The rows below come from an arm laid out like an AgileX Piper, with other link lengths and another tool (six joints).
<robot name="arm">
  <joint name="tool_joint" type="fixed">
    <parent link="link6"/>
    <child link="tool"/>
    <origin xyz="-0.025 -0.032 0.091" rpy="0 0.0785 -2.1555"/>
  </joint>
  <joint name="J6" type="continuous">
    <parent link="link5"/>
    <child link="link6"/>
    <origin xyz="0 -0.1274 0" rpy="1.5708 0 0"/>
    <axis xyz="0 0 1"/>
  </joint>
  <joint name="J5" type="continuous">
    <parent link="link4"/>
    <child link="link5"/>
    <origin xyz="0 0 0" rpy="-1.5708 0 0"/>
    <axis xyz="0 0 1"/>
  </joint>
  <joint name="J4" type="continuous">
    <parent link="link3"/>
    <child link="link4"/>
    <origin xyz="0.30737 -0.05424 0" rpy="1.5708 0 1.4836"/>
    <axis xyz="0 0 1"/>
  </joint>
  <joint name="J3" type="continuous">
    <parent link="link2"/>
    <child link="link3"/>
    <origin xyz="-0.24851 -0.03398 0"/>
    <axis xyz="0 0 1"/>
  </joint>
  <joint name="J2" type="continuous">
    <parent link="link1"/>
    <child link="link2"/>
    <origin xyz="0 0 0" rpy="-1.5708 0 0"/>
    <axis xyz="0 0 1"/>
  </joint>
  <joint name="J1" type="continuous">
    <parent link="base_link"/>
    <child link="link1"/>
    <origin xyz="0 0 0.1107"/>
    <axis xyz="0 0 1"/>
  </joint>
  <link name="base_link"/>
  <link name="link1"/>
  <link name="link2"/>
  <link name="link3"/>
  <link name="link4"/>
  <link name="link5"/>
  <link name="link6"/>
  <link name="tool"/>
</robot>
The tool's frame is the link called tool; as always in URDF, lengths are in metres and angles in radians. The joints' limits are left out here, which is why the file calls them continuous.
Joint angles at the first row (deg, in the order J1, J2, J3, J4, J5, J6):
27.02, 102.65, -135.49, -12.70, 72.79, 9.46
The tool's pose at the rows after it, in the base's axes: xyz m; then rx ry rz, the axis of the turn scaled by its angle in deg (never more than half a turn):
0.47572 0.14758 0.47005 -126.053 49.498 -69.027
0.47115 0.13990 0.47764 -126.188 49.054 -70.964
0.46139 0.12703 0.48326 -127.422 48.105 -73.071
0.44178 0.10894 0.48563 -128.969 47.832 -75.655
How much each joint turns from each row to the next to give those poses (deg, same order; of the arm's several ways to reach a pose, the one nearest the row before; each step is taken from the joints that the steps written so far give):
-0.41, -1.15, 0.00, -0.68, 0.04, -1.33
-0.23, -1.13, 0.39, -0.96, 0.21, -0.96
-0.64, -3.21, 3.23, -0.84, 0.01, -1.88
-0.24, -6.43, 7.65, -2.05, -0.74, -0.95

